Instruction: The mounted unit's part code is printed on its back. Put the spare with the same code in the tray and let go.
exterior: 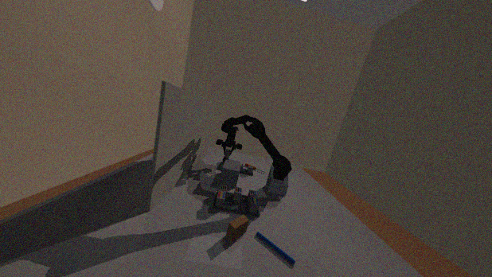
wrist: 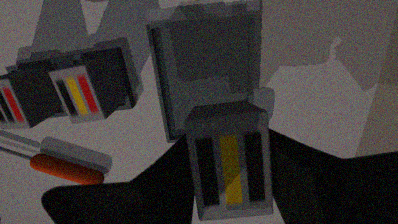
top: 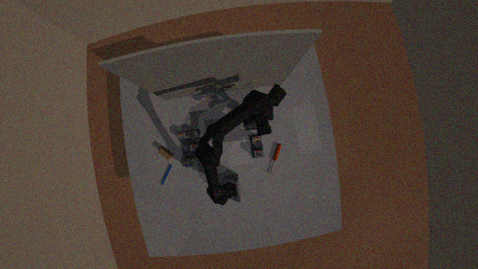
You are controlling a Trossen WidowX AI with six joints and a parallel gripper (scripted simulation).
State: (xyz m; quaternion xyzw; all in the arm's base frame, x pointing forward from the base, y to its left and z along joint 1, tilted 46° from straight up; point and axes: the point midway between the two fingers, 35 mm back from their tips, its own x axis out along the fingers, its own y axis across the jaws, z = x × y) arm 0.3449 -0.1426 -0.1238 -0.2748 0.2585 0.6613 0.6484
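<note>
The black puck lies 10 mm ahead of my gripper tip, 80 mm to the right of it and 70 mm below it. The rest, counted from my gripper tip: dark spare: 30 mm above; white wall panel: 200 mm ahead, 170 mm to the left, 130 mm above; brown block: 120 mm behind, 550 mm to the left, 70 mm below.
</note>
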